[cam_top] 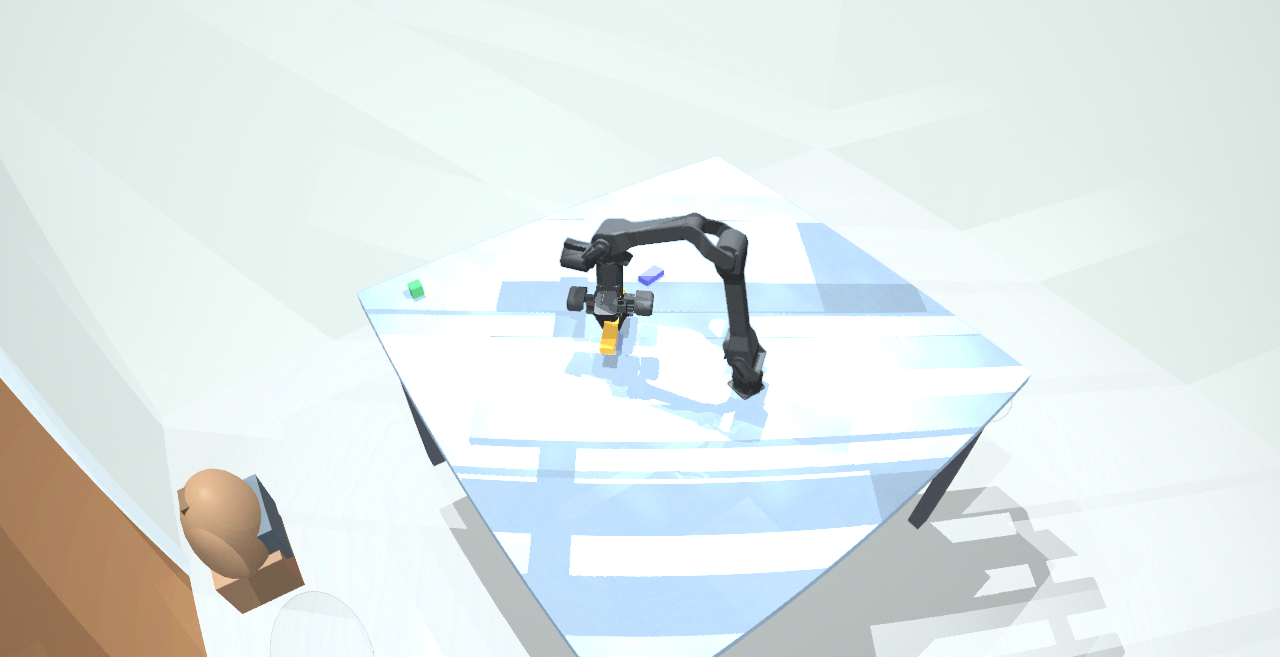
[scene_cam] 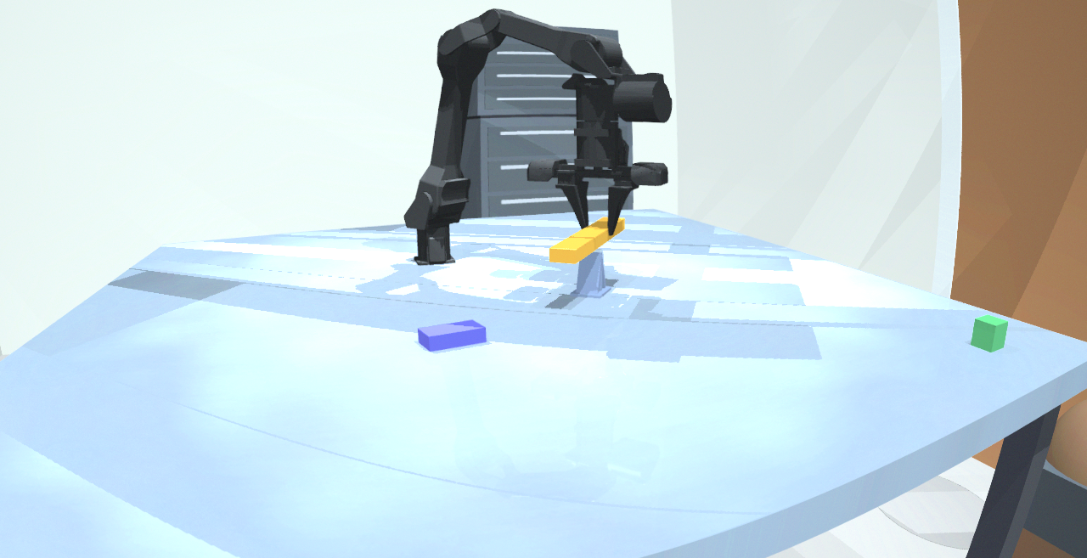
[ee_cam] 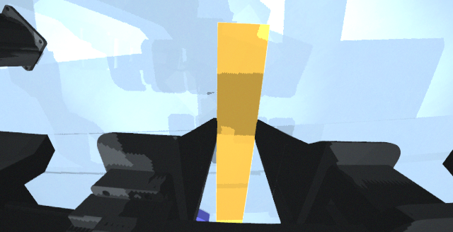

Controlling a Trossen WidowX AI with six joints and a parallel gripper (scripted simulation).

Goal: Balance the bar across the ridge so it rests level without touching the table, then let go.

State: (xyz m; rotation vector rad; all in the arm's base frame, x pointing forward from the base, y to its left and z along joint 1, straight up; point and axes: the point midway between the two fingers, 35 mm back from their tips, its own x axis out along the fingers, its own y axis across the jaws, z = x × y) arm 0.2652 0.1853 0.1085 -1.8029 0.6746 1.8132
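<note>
Now: gripper tip 2 cm short of the yellow bar and 2 cm to the left of it. Round my gripper tip: purple block (17 cm ahead, 24 cm to the right, 7 cm below); then green cube (48 cm ahead, 31 cm to the left, 6 cm below).
</note>
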